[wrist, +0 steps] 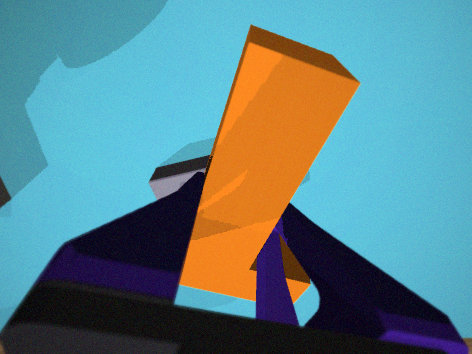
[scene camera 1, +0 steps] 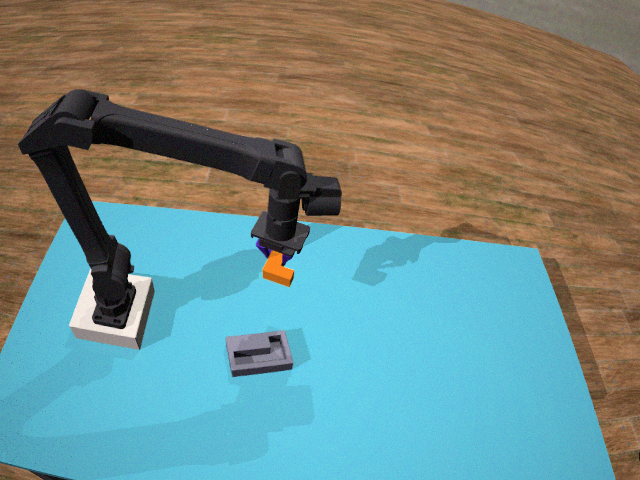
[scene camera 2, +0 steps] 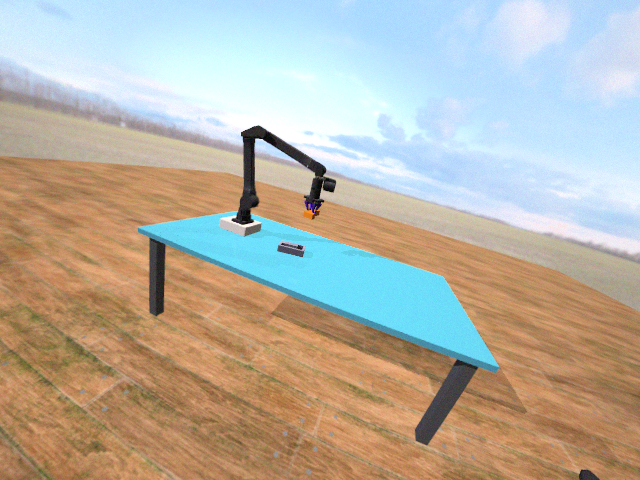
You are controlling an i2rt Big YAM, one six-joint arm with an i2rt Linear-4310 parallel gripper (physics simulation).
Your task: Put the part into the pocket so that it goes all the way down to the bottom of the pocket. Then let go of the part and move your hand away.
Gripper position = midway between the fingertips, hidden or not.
Observation:
My gripper [scene camera 1: 277, 261] carries an orange L-shaped block [scene camera 1: 274, 271], clear of everything else. Further things: a grey pocket block [scene camera 1: 259, 353].
The orange L-shaped block also shows in the wrist view [wrist: 286, 97]. My gripper also shows in the wrist view [wrist: 233, 192]. The grey pocket block shows as well in the wrist view [wrist: 167, 179].

